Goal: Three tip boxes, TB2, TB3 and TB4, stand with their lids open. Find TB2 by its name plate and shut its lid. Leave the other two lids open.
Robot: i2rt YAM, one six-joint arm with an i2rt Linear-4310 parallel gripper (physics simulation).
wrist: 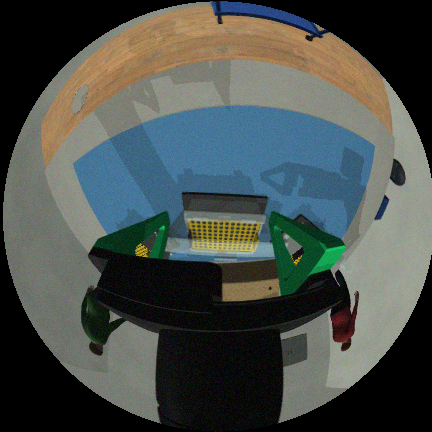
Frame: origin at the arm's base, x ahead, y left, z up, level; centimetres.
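Where they show: gripper, fingertip midpoint: [218, 216].
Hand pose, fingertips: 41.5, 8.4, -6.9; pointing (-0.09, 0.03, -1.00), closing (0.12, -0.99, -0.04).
Things, the pixels of their top centre, and the offset from my fingertips, as dx, dy, dz. Level surfaces: height alone.
- second tip box, top centre: [139, 262] -22.2, +17.3, -4.9
- third tip box, top centre: [310, 261] -14.7, -23.2, -4.9
- blue mat, surface height: dz -12.4
- grey table top, surface height: dz -12.7
A tip box [225, 235] with a yellow perforated tip rack stands on the blue mat in the middle of the wrist view, between the green fingers. Its dark lid [224, 203] stands open on the far side. A second tip box [142, 250] shows in part through the left finger, and a third tip box [297, 258] in part through the right finger, with a dark lid edge above it. No name plate is readable, so I cannot tell which box is TB2. My gripper [218, 216] is open and empty, its fingers left and right of the middle box.
The blue mat [225, 145] lies on a grey table top [200, 82]. A brown box [250, 290] stands at the near side, partly behind the black gripper body. Two standing people [95, 315] [343, 320] show beyond it. A blue-framed object [267, 14] stands at the far edge.
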